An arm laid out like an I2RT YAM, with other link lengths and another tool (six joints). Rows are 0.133 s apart.
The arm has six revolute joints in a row. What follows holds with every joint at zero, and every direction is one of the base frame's.
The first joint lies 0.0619 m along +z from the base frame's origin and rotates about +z.
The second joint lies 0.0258 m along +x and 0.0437 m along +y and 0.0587 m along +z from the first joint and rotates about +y.
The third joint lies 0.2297 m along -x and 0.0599 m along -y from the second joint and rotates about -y.
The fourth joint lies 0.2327 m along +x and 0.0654 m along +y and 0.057 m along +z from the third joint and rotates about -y.
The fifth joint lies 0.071 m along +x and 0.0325 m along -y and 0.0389 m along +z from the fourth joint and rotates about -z.
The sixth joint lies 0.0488 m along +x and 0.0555 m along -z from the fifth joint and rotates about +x.
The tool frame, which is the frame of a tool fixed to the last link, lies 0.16 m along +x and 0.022 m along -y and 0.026 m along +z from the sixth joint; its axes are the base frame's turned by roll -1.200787, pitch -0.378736 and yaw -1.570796 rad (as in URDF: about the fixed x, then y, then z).
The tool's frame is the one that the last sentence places.
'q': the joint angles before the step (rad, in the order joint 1, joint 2, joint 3, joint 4, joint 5, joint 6). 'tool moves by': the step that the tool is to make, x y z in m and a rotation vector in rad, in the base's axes. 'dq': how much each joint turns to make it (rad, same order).
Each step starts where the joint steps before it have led.
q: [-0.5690 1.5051 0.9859 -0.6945 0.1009 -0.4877]
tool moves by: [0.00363 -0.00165 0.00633 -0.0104 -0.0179 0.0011]
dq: [0.0012 -0.0107 0.0072 0.0027 -0.0008 0.0004]
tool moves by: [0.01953 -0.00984 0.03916 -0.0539 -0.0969 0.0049]
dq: [0.0019 -0.0477 0.0626 0.0004 -0.0072 0.0000]
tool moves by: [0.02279 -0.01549 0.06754 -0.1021 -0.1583 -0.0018]
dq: [-0.0016 -0.0755 0.0874 0.0255 0.0011 -0.0005]
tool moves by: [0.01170 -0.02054 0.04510 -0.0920 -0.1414 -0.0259]
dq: [-0.0259 -0.0454 0.0091 0.1141 -0.0004 0.0004]
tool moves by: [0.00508 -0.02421 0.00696 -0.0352 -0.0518 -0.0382]
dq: [-0.0392 0.0343 -0.0026 0.0996 -0.0014 0.0001]
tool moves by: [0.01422 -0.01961 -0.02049 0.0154 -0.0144 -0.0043]
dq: [-0.0306 0.1011 0.0000 0.1033 -0.0336 0.0004]
